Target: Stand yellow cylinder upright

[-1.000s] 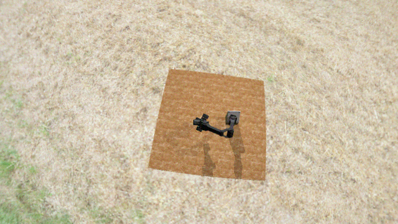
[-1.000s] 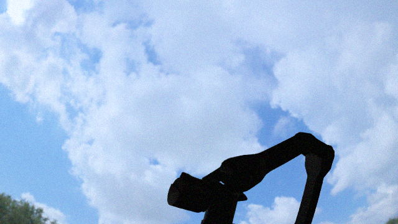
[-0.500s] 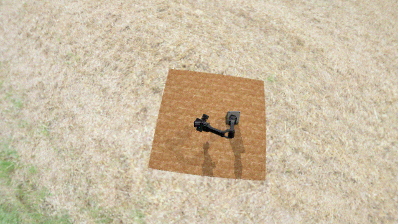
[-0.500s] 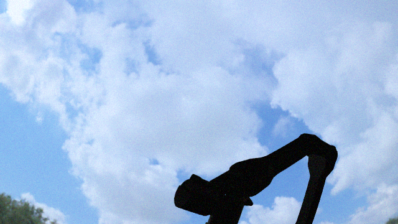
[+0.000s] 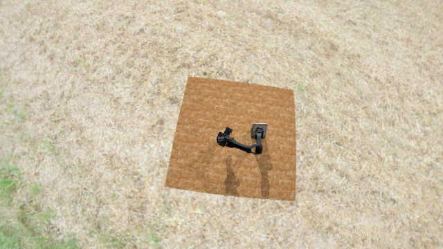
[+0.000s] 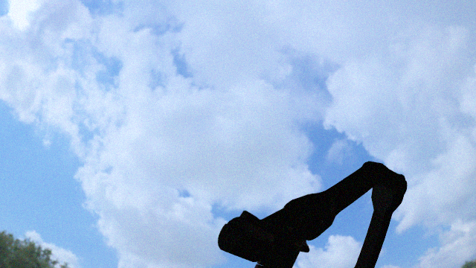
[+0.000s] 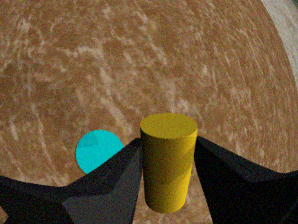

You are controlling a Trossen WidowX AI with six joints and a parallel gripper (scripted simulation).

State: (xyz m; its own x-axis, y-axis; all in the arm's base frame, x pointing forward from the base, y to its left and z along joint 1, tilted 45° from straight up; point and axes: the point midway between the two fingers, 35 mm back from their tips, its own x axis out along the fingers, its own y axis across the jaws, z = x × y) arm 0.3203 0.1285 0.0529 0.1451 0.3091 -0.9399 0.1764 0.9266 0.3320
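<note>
Now: the cyan circle 1 cm behind my gripper tip, 4 cm to the left of it and 10 cm below it. The rest, counted from my gripper tip: yellow tall cylinder: 2 cm behind, 1 cm below.
</note>
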